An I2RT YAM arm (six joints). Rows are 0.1 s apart.
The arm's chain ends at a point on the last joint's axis. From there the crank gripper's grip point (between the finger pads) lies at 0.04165 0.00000 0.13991 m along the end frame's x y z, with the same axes.
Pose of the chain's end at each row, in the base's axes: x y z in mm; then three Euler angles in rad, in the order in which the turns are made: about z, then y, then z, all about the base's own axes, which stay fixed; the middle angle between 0 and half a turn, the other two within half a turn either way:
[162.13 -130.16 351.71 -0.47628 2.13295 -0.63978]
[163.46 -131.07 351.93 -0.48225 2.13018 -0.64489]
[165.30 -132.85 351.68 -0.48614 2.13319 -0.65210]
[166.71 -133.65 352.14 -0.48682 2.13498 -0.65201]
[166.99 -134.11 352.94 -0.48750 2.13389 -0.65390]
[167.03 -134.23 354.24 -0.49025 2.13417 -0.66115]
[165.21 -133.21 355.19 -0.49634 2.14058 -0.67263]
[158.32 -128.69 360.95 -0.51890 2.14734 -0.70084]
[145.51 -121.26 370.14 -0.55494 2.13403 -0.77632]
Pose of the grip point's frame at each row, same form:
[229.87 -204.37 245.82 -0.47628 2.13295 -0.63978]
[230.97 -206.02 246.41 -0.48225 2.13018 -0.64489]
[231.96 -208.23 245.93 -0.48614 2.13319 -0.65210]
[233.22 -208.93 246.22 -0.48682 2.13498 -0.65201]
[233.44 -209.61 247.14 -0.48750 2.13389 -0.65390]
[232.86 -210.29 248.46 -0.49025 2.13417 -0.66115]
[229.55 -209.81 248.88 -0.49634 2.14058 -0.67263]
[219.58 -207.40 254.36 -0.51890 2.14734 -0.70084]
[201.05 -206.56 265.51 -0.55494 2.13403 -0.77632]

